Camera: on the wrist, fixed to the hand. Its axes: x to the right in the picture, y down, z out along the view.
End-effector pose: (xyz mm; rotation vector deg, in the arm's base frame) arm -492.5 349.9 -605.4 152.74 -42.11 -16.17
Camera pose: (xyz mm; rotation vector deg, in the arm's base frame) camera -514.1 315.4 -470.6 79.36 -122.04 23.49
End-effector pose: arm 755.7 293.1 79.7 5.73 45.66 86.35
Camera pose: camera 625.4 247.4 52.0 -26.87 -49.18 -169.97
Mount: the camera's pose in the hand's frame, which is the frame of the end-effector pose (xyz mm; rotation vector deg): -12.9 90.2 -107.4 -6.59 15.87 84.64
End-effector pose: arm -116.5 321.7 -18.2 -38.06 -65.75 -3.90
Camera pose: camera 0.1 335.2 -96.1 -80.70 -10.54 57.18
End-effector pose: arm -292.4 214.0 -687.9 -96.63 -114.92 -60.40
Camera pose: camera -226.9 132.3 -593.7 -123.82 -11.03 -39.30
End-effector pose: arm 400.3 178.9 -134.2 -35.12 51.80 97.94
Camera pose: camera 315.1 70.4 -162.4 8.34 -78.28 -141.69
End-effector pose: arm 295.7 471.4 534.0 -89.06 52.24 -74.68
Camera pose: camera 188.1 434.8 450.8 -22.28 102.61 -19.39
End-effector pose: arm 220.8 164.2 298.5 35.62 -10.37 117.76
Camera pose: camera 112.8 144.9 210.2 -0.85 33.50 -153.85
